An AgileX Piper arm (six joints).
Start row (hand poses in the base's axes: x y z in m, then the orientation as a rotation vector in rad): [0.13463 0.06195 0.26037 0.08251 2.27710 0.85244]
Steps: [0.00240 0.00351 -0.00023 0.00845 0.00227 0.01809]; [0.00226 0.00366 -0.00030 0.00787 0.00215 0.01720]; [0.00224 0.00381 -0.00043 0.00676 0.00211 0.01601]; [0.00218 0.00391 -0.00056 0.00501 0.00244 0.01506]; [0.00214 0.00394 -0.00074 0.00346 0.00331 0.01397]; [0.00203 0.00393 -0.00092 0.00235 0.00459 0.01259]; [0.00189 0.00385 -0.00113 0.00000 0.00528 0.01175]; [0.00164 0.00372 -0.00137 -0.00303 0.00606 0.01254]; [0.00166 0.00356 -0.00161 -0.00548 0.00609 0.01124]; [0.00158 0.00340 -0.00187 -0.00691 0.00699 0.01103]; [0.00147 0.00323 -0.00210 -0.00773 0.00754 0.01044]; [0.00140 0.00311 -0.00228 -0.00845 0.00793 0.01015]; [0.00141 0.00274 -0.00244 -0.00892 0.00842 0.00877]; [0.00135 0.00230 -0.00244 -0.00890 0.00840 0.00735]
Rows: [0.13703 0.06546 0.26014 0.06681 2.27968 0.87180]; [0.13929 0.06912 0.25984 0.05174 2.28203 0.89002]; [0.14153 0.07293 0.25941 0.03746 2.28442 0.90635]; [0.14371 0.07684 0.25885 0.02360 2.28757 0.92025]; [0.14585 0.08078 0.25811 0.01066 2.29191 0.93198]; [0.14788 0.08471 0.25719 -0.00062 2.29758 0.94199]; [0.14977 0.08856 0.25606 -0.01166 2.30477 0.94902]; [0.15141 0.09228 0.25469 -0.02456 2.31423 0.95311]; [0.15307 0.09584 0.25308 -0.03702 2.32460 0.95370]; [0.15465 0.09924 0.25121 -0.04945 2.33641 0.95269]; [0.15612 0.10247 0.24911 -0.06133 2.34897 0.95052]; [0.15752 0.10558 0.24683 -0.07303 2.36215 0.94740]; [0.15893 0.10832 0.24439 -0.08311 2.37573 0.94313]; [0.16028 0.11062 0.24195 -0.09154 2.38901 0.93815]
